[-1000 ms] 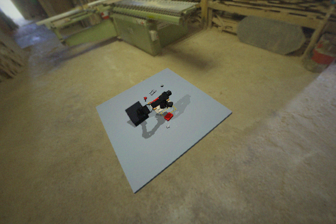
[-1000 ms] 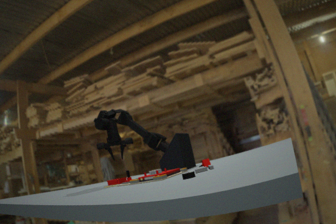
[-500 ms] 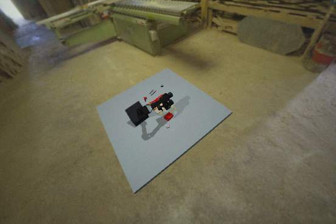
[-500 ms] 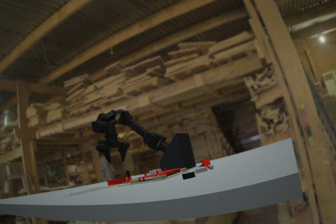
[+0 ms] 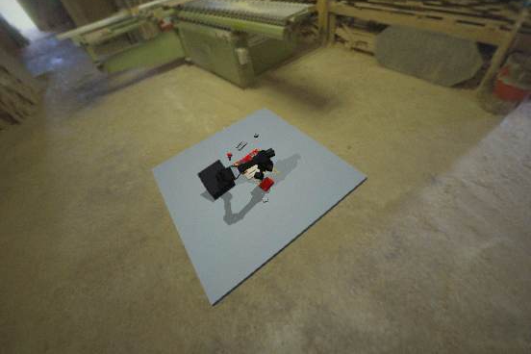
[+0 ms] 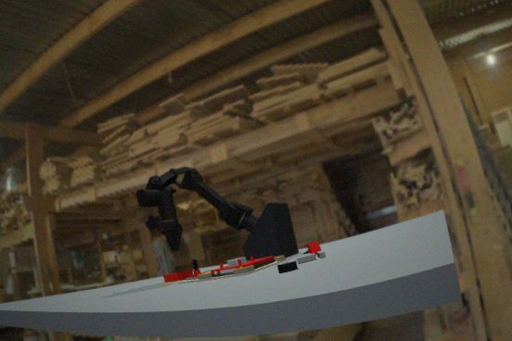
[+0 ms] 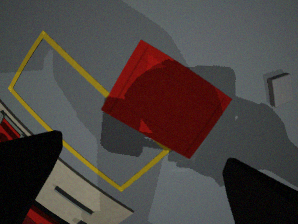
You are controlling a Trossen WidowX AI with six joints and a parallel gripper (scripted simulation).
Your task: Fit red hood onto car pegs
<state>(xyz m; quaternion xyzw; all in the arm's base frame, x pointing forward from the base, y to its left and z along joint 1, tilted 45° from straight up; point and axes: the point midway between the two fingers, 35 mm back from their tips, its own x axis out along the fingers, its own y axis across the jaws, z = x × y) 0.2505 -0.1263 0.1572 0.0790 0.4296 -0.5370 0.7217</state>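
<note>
Now: the red hood 1 cm behind my gripper tip, 2 cm to the right of it and 8 cm below it. The rest, counted from my gripper tip: white piece: 10 cm behind, 12 cm to the right, 9 cm below; then black wheel: 27 cm ahead, 50 cm to the left, 9 cm below.
</note>
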